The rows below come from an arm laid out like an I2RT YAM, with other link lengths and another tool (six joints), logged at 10 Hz.
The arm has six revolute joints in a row. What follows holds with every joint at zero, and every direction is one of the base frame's.
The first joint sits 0.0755 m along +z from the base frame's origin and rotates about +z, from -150 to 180 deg.
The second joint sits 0.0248 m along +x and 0.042 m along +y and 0.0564 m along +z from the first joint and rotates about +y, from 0 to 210 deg.
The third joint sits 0.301 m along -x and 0.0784 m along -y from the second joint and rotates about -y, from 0 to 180 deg.
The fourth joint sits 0.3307 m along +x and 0.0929 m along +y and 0.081 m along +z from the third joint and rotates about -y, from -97 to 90 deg.
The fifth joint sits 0.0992 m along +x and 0.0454 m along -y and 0.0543 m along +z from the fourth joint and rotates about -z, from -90 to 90 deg.
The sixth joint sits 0.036 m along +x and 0.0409 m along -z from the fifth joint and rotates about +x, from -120 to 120 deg.
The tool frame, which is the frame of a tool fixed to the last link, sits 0.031 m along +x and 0.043 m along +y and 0.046 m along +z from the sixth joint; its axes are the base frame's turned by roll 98.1, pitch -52 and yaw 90 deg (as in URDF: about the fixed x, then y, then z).
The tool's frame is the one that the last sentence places.
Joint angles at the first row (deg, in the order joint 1, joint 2, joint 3, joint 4, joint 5, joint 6):
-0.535, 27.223, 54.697, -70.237, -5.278, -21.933
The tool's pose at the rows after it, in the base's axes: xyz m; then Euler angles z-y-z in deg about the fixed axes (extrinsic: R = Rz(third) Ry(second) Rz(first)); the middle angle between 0 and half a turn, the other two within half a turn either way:
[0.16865 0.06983 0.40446 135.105 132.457 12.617]
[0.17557 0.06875 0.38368 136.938 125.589 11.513]
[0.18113 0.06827 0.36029 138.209 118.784 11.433]
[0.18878 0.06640 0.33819 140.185 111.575 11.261]
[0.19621 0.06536 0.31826 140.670 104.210 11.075]
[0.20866 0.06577 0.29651 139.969 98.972 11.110]
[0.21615 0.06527 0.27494 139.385 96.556 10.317]
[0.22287 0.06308 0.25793 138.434 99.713 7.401]
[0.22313 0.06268 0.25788 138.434 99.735 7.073]
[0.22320 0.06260 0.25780 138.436 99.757 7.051]
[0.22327 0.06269 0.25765 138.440 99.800 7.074]
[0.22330 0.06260 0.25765 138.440 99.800 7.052]
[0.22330 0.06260 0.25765 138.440 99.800 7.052]
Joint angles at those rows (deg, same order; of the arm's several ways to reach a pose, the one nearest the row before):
0.274, 22.676, 48.162, -62.107, -4.185, -14.545
1.102, 16.689, 39.485, -52.707, -3.116, -10.546
1.432, 10.503, 30.545, -43.309, -3.158, -8.032
1.495, 4.842, 21.694, -33.146, -3.161, -4.842
1.499, 0.294, 13.452, -22.174, -3.201, -3.115
1.497, 0.231, 6.567, -10.062, -3.399, -2.940
1.497, 0.210, 1.519, -2.566, -2.678, -3.093
1.498, 0.208, 0.295, -4.381, 0.165, -4.295
1.496, 0.188, 0.296, -4.424, 0.491, -4.273
1.476, 0.208, 0.295, -4.426, 0.493, -4.273
1.499, 0.251, 0.295, -4.426, 0.493, -4.273
1.475, 0.255, 0.296, -4.422, 0.491, -4.273
1.475, 0.255, 0.296, -4.422, 0.491, -4.273

